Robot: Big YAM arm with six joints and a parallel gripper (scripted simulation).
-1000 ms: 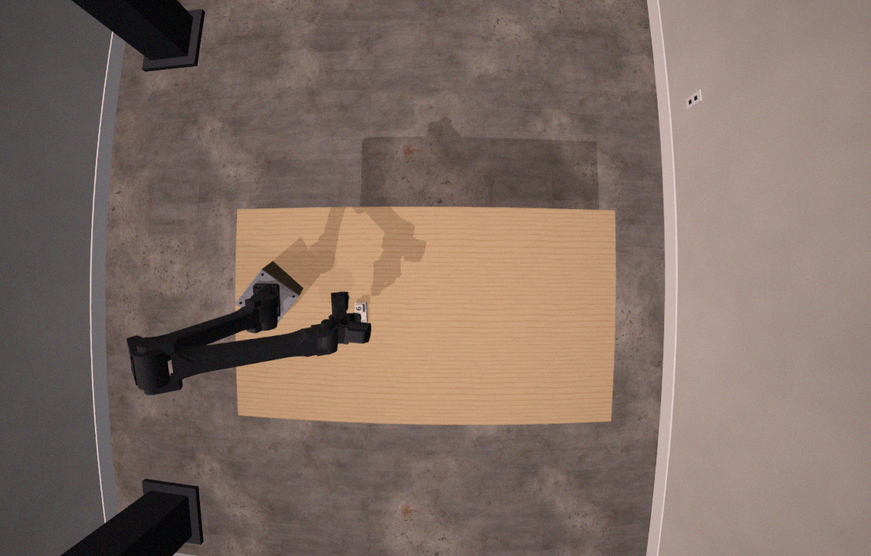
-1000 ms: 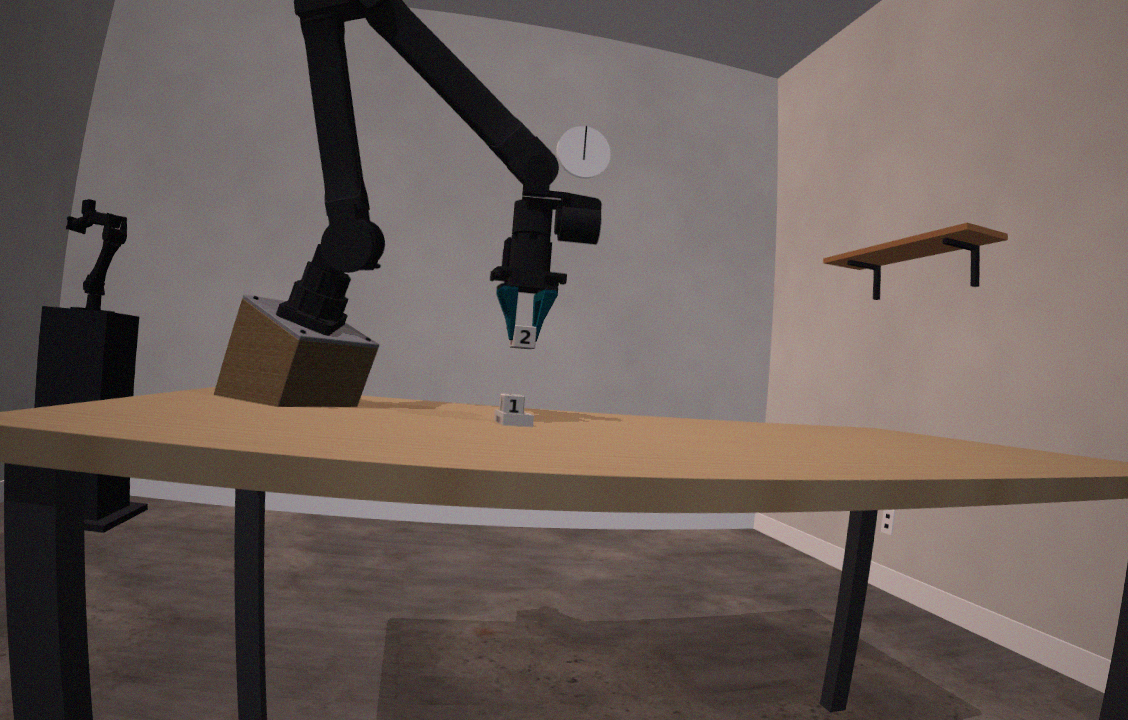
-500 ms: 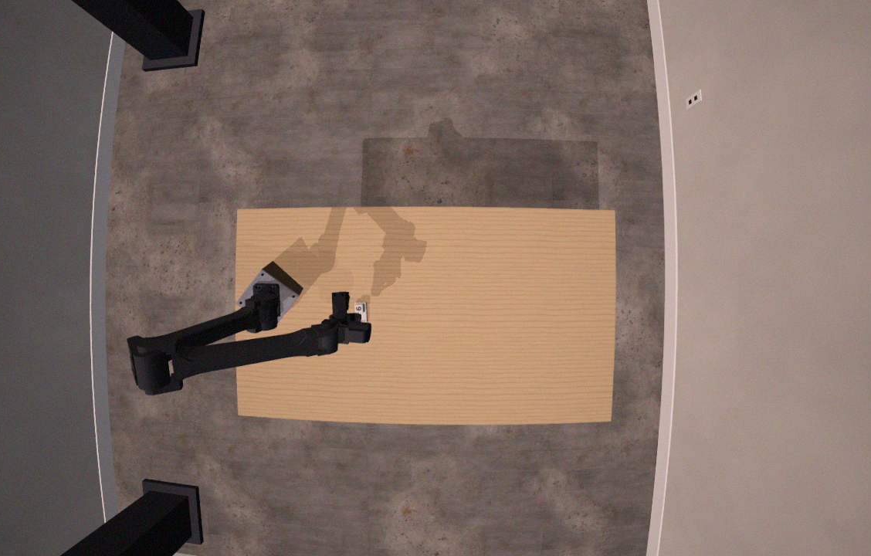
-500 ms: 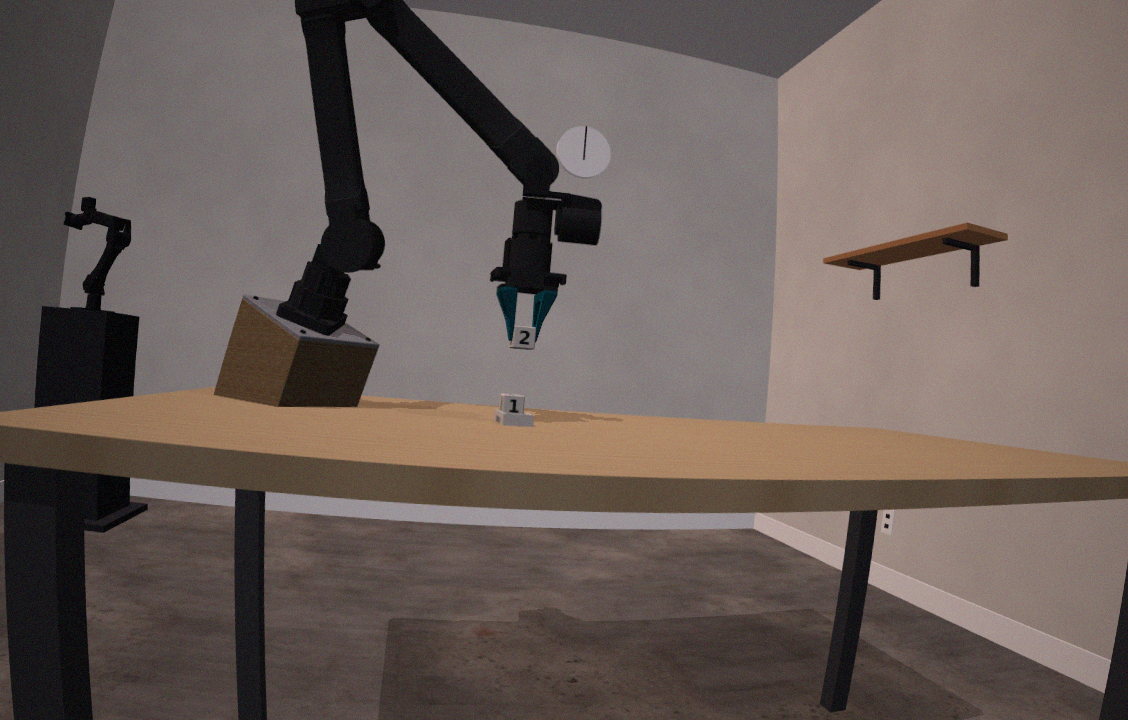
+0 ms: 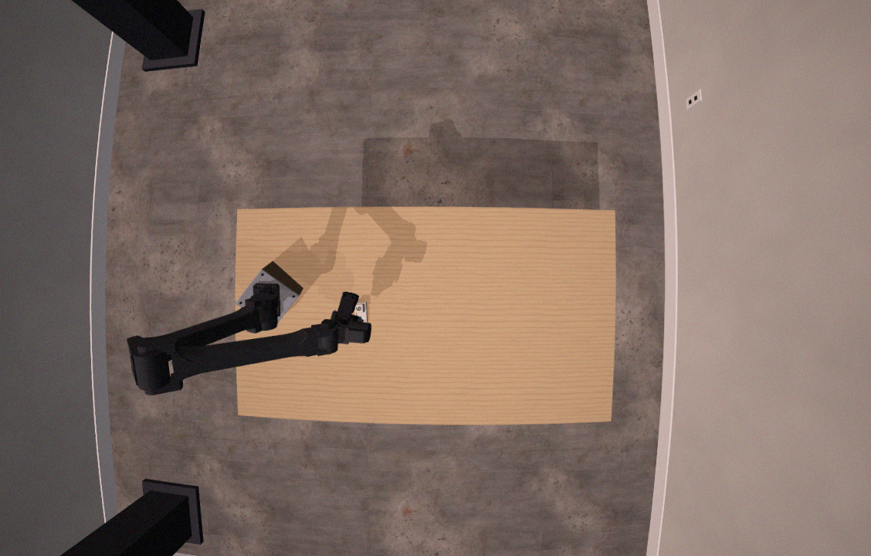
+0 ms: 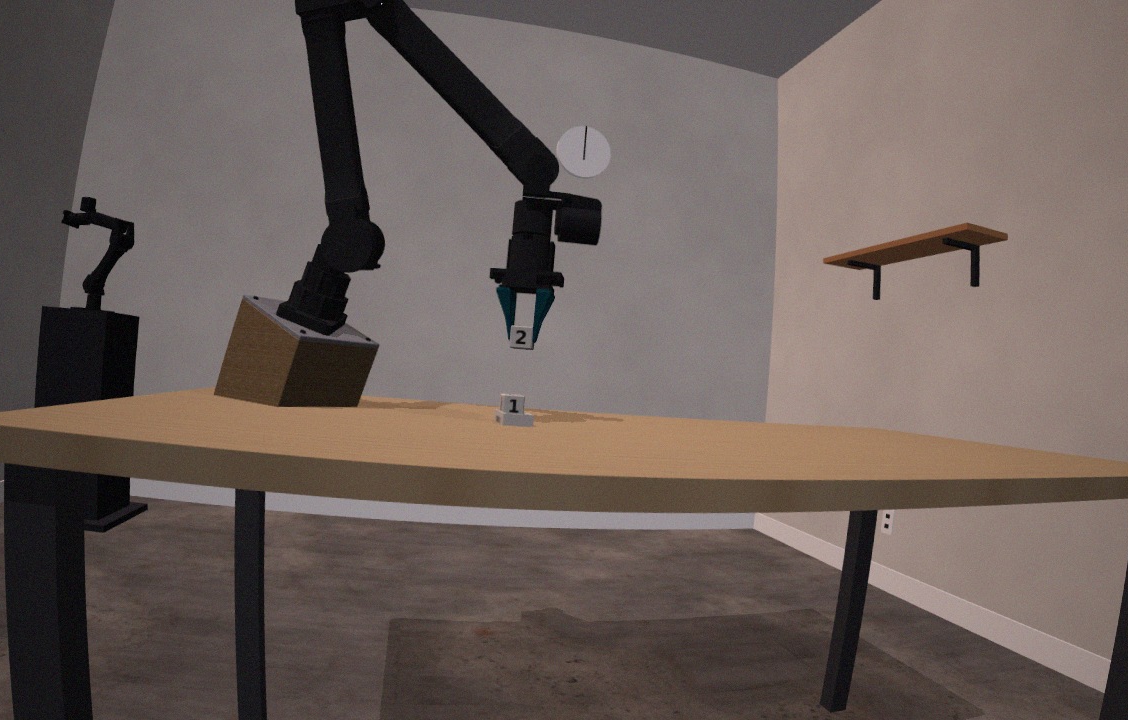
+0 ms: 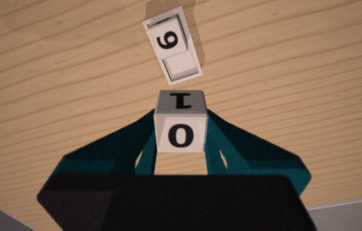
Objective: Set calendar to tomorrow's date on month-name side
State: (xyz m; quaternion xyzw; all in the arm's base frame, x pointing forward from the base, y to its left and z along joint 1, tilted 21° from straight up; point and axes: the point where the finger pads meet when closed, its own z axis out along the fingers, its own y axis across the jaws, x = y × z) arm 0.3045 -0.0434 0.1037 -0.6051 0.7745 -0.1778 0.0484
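The white tray lies 12 cm below my hand and 2 cm to the left of it. Round my hand: cube: right at my hand.
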